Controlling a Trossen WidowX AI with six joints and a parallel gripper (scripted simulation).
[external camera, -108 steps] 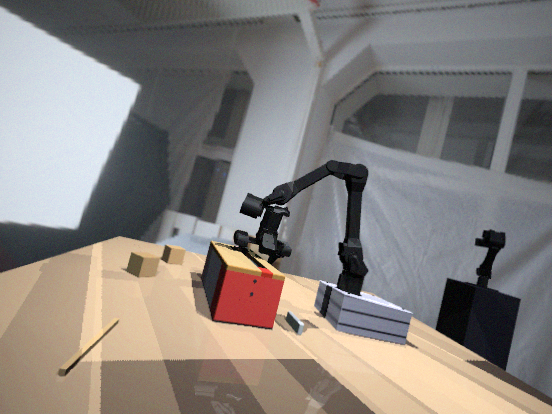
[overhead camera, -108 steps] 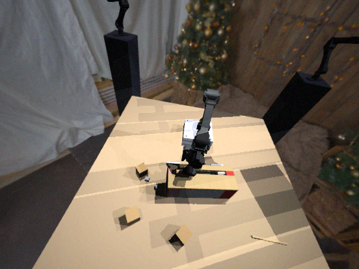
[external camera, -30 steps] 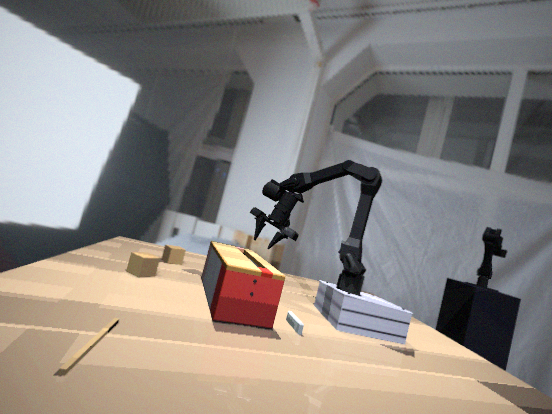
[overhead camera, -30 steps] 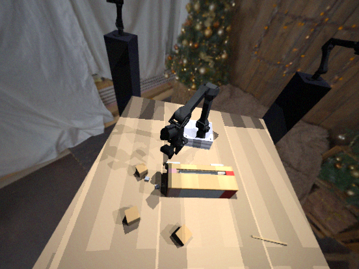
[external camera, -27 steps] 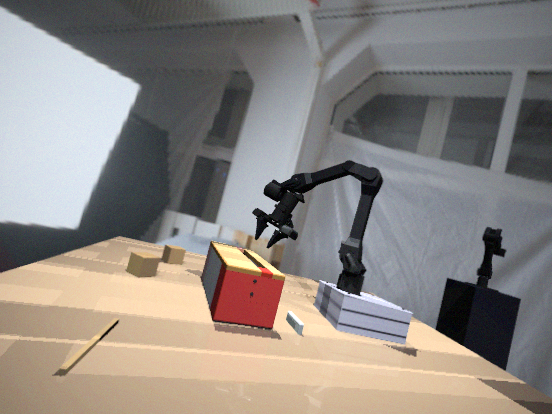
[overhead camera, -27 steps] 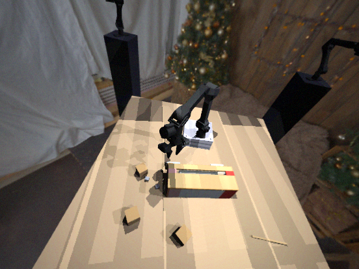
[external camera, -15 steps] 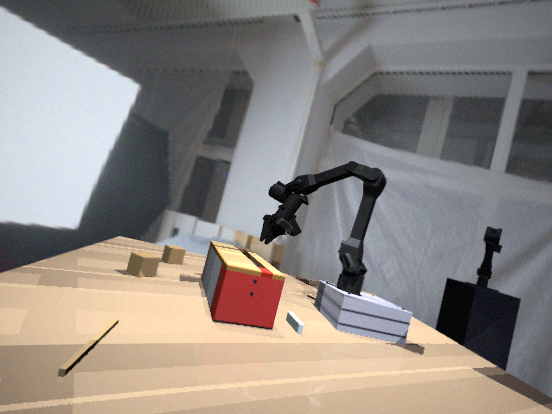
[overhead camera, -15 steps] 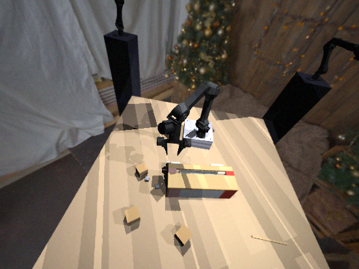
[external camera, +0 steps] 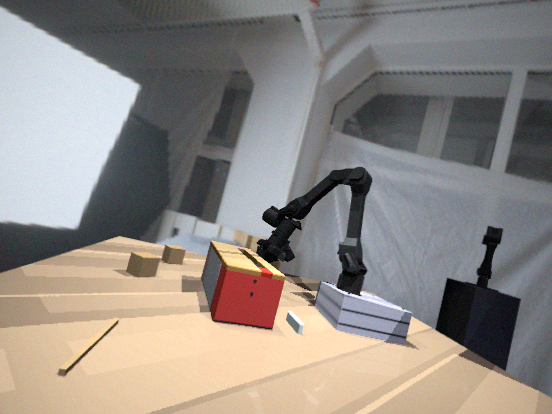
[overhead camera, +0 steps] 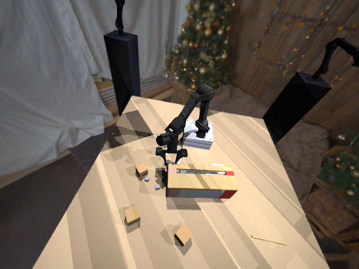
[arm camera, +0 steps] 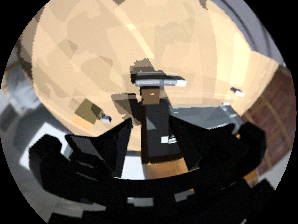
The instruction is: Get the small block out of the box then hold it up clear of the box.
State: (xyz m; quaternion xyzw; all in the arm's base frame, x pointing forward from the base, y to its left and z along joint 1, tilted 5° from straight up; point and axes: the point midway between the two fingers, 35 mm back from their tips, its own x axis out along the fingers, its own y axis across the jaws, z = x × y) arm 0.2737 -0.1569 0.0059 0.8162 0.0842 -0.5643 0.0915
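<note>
The brown block is 2 cm behind my gripper tip and 5 cm below it. Round my gripper tip: thin stick: 24 cm ahead, 60 cm to the left, 7 cm below; box: 2 cm ahead, 18 cm to the left, 1 cm below.
</note>
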